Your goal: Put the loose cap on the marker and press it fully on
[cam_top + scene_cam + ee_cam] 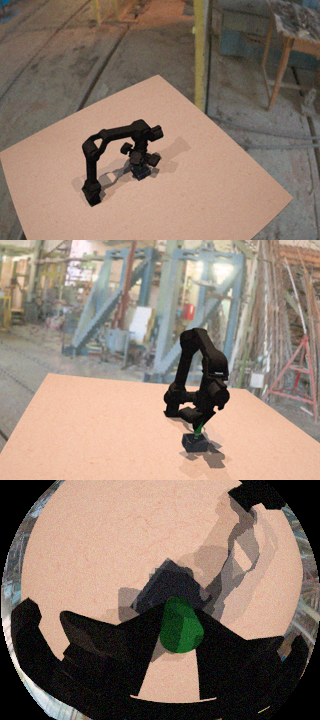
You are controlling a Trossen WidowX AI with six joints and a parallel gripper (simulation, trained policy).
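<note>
Right now my gripper tip is 60 mm above the holder block. Round my gripper tip: green cap (10 mm above).
</note>
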